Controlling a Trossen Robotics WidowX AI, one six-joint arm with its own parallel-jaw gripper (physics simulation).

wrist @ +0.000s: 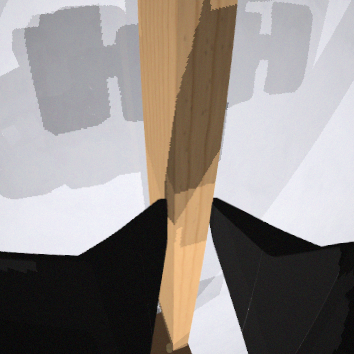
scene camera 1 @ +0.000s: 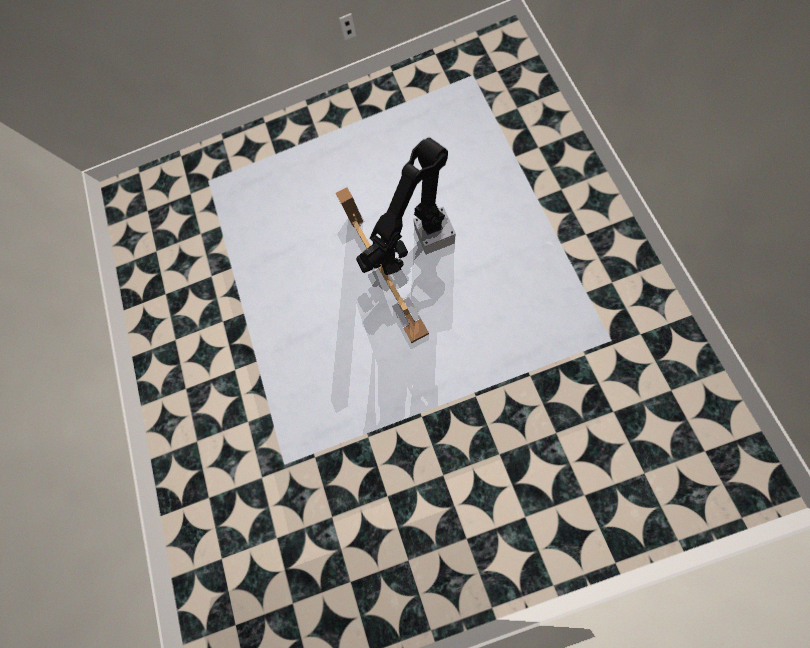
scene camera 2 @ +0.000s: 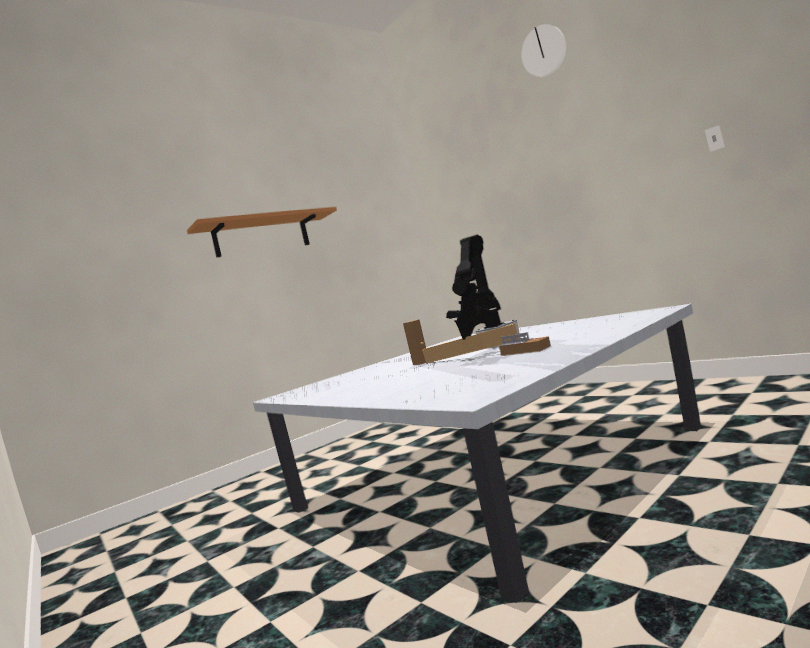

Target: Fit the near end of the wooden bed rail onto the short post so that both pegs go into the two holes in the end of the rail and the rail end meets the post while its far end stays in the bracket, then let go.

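Seen in the pictures: gripper, between the fingertips: (wrist: 187, 206) (scene camera 1: 378, 264) (scene camera 2: 465, 339); arm's base, origin of its link: (scene camera 1: 432, 225) (scene camera 2: 493, 325).
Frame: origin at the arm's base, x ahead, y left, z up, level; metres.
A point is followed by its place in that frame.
Observation:
The wooden bed rail (scene camera 1: 395, 290) {z 0.013, x 0.222, y 0.202 m} (scene camera 2: 449, 347) {z -0.028, x 0.269, y -0.004 m} (wrist: 192, 100) {z 0.005, x 0.235, y 0.124 m} runs between the short upright post (scene camera 1: 351, 210) {z 0.031, x 0.276, y -0.163 m} (scene camera 2: 414, 343) {z 0.010, x 0.302, y -0.171 m} (wrist: 158, 339) {z -0.044, x 0.266, y -0.165 m} and the grey bracket (scene camera 2: 514, 338) {z -0.030, x 0.217, y 0.291 m}. Its near end is low, close against the post's side. A small peg (scene camera 2: 422, 343) {z 0.002, x 0.275, y -0.154 m} (wrist: 169, 348) {z -0.025, x 0.273, y -0.152 m} shows at the post just above the rail's top edge, so the holes and peg are not lined up. The rail's far end is at the bracket; in scene camera 2 it appears raised, and its seating is unclear. My gripper (scene camera 1: 384, 268) {z -0.009, x 0.248, y 0.073 m} (scene camera 2: 465, 335) {z -0.009, x 0.248, y 0.073 m} (wrist: 187, 206) {z -0.009, x 0.248, y 0.073 m} is shut on the rail along its middle part.
The bracket is by a low wooden block (scene camera 1: 417, 332) {z -0.044, x 0.199, y 0.371 m} (scene camera 2: 526, 347) {z -0.061, x 0.242, y 0.347 m} at the far end. The arm's grey base (scene camera 1: 436, 239) {z 0.002, x 0.006, y 0.063 m} stands beside the rail on the white table (scene camera 1: 513, 290) {z -0.079, x -0.209, y 0.339 m} (scene camera 2: 378, 395) {z -0.080, x 0.730, y 0.140 m}. A wall shelf (scene camera 2: 263, 219) hangs away from the table.

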